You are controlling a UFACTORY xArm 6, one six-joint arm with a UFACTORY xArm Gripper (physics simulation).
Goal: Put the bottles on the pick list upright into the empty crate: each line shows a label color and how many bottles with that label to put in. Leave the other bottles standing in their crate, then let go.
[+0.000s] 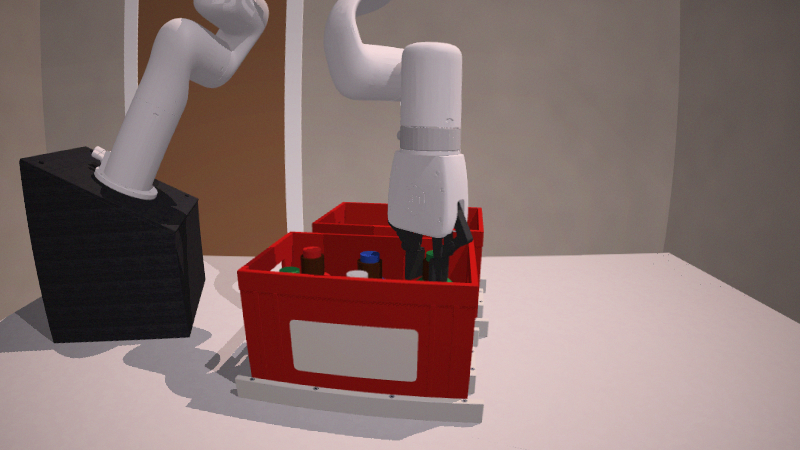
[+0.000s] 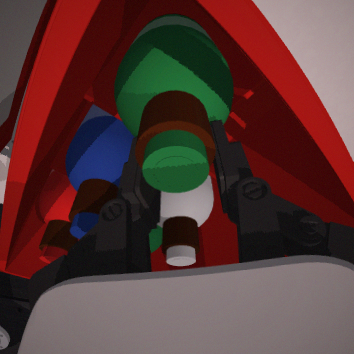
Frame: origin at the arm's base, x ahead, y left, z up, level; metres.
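Seen in the pictures: gripper, fingertip midpoint: (image 2: 181,148); arm's base, link origin: (image 1: 125,184).
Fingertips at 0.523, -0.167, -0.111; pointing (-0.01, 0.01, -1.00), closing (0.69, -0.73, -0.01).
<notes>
Pixels of each thing's top centre, then the offset from my fingertips to it, as dx, dy, dz.
- red-capped bottle, top centre: (image 2: 52,260) (image 1: 312,249) -0.156, +0.050, +0.030
- pale rail, top centre: (image 1: 353,392) -0.095, -0.110, -0.103
My gripper (image 1: 427,273) (image 2: 181,148) is shut on the brown neck of a green-capped, green-labelled bottle (image 1: 429,255) (image 2: 175,110) at the right side of the near red crate (image 1: 358,305) (image 2: 295,90). The bottle is upright and looks slightly raised; its green shoulder shows just above the near rim. A red-capped bottle (image 1: 312,264) (image 2: 56,200), a blue-capped one (image 1: 369,263) (image 2: 100,150), a white-capped one (image 1: 356,274) (image 2: 187,200) and another green-capped one (image 1: 289,270) (image 2: 156,240) stand in this crate. The other red crate (image 1: 358,205) is behind it, its inside mostly hidden. No readable pick list shows.
A pale rail (image 1: 358,399) runs along the near crate's front foot, with more pale brackets at its right side. The black robot base (image 1: 123,268) stands to the left. The near crate's high walls closely surround the fingers and bottles.
</notes>
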